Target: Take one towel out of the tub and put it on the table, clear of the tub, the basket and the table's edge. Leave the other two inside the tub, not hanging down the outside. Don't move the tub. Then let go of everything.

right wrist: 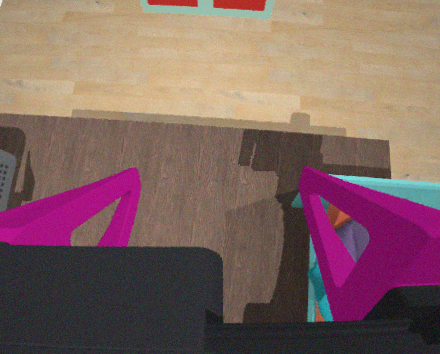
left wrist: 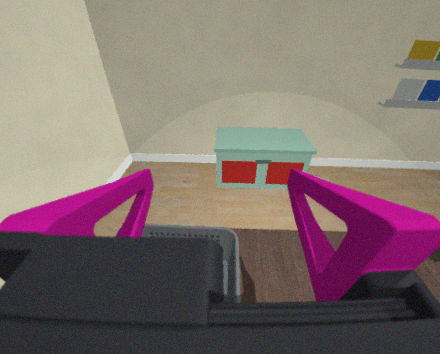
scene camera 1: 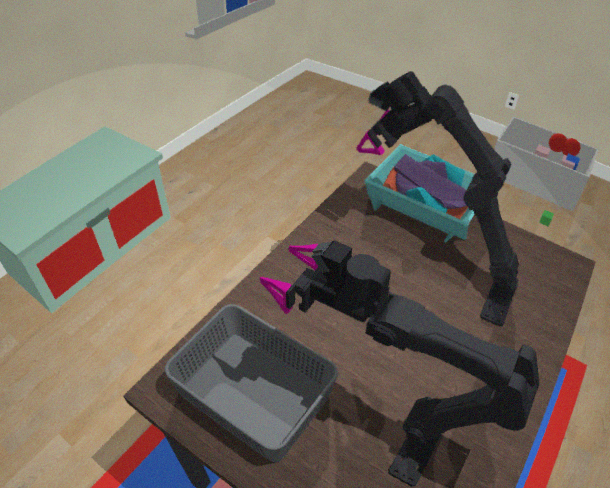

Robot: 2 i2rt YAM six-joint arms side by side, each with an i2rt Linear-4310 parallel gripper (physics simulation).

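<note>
The teal tub [scene camera 1: 417, 211] [right wrist: 400, 186] stands upright on the table at the upper right in scene camera 1. A purple towel [scene camera 1: 427, 183] [right wrist: 352, 237] lies on top inside it, over a teal towel [scene camera 1: 424, 195] [right wrist: 322, 295] and an orange towel [scene camera 1: 390, 179] [right wrist: 339, 215]. All three look to be within the walls. My right gripper [scene camera 1: 371, 133] [right wrist: 219, 176] is open and empty, raised near the tub's left end in scene camera 1; one finger is partly hidden there. My left gripper [scene camera 1: 275, 264] [left wrist: 220, 176] is open and empty, above the table's left edge, near the basket.
A grey basket [scene camera 1: 218, 421] [left wrist: 237, 260] [right wrist: 6, 187] stands empty at the lower left of the dark wooden table [scene camera 1: 432, 269] [left wrist: 272, 265] [right wrist: 200, 210]. A mint cabinet [scene camera 1: 104, 239] [left wrist: 261, 172] and a grey toy bin [scene camera 1: 539, 178] stand on the floor beyond it.
</note>
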